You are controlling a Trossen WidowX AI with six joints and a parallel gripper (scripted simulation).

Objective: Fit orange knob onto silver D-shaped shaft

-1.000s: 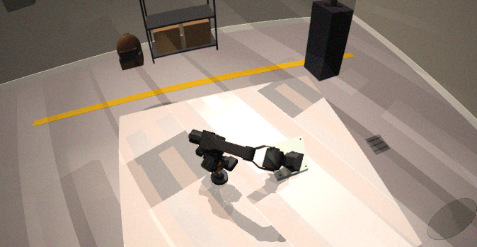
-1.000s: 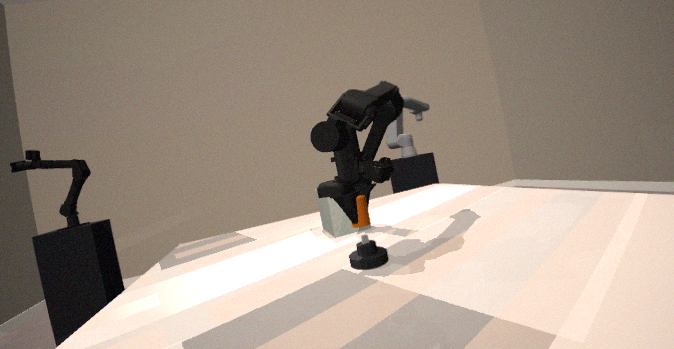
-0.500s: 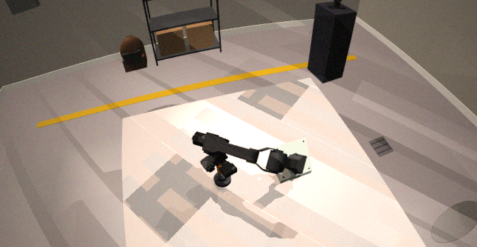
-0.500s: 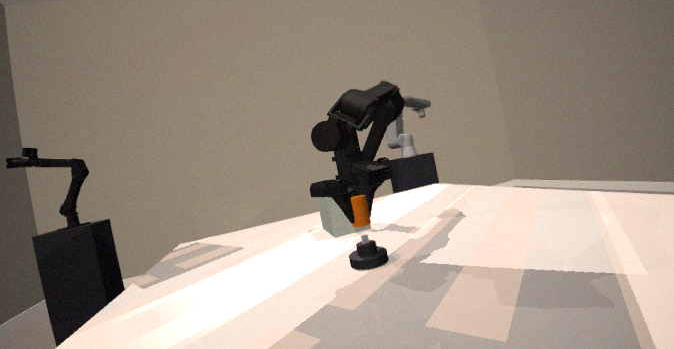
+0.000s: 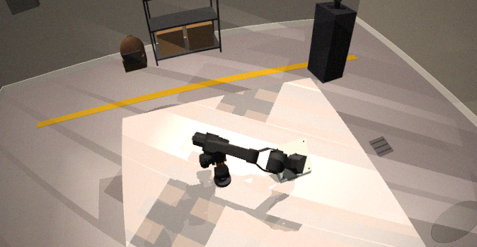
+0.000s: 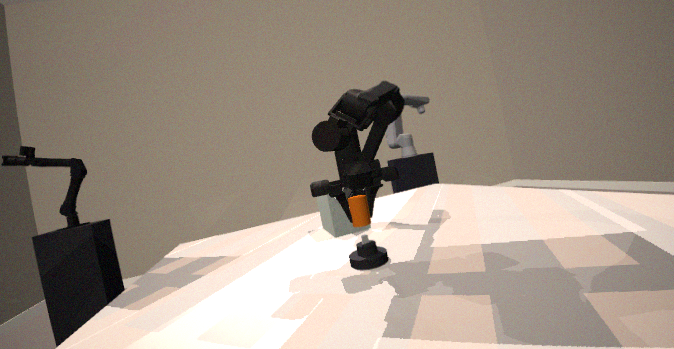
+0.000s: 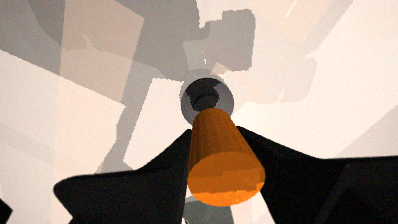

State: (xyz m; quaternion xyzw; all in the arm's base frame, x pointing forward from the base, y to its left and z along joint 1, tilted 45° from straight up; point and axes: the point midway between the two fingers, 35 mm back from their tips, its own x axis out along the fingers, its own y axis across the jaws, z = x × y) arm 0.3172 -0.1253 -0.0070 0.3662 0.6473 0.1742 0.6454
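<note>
Right now the orange knob is 30 mm above my gripper tip. Round my gripper tip: round pedestal 60 mm below.
</note>
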